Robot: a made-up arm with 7 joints.
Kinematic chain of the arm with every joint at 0, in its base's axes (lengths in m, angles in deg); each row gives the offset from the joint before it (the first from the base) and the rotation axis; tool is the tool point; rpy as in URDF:
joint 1: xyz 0 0 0.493 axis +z
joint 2: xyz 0 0 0 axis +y
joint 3: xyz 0 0 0.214 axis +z
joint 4: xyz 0.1 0 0 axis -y
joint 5: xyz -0.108 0 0.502 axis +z
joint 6: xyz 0 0 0 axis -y
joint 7: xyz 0.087 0 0 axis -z
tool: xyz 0 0 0 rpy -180 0 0
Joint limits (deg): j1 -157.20..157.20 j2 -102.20..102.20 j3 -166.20..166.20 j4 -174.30..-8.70 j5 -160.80..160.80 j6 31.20..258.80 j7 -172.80..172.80
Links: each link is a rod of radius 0.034 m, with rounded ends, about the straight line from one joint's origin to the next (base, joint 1, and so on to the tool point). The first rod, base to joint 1, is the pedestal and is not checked.
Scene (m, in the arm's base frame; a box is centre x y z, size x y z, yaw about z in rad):
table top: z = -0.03
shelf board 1: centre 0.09 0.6 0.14 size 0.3 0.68 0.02 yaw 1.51
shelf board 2: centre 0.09 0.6 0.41 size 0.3 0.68 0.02 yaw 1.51
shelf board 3: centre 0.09 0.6 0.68 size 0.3 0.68 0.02 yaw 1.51
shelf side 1: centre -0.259 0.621 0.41 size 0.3 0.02 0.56 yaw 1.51
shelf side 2: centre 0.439 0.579 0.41 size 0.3 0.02 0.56 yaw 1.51
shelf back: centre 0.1 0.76 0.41 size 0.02 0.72 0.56 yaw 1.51
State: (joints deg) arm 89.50 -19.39 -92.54 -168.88 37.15 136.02 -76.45
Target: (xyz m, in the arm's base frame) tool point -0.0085 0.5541 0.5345
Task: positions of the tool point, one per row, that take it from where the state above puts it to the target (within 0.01 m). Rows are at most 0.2 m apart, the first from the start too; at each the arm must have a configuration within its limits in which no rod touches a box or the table.
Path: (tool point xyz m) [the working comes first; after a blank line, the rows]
Joints at the target: 134.60 -35.49 -44.16 -150.31 31.22 133.05 -76.45
Straight joint move there: touches shelf board 2.

1: 0.4016 0.1632 0.2616
2: 0.4168 0.2594 0.3799
3: 0.4031 0.3177 0.5301
4: 0.3333 0.4058 0.5358
5: 0.2386 0.4799 0.5394
6: 0.1224 0.5317 0.5394
7: -0.0085 0.5541 0.5346

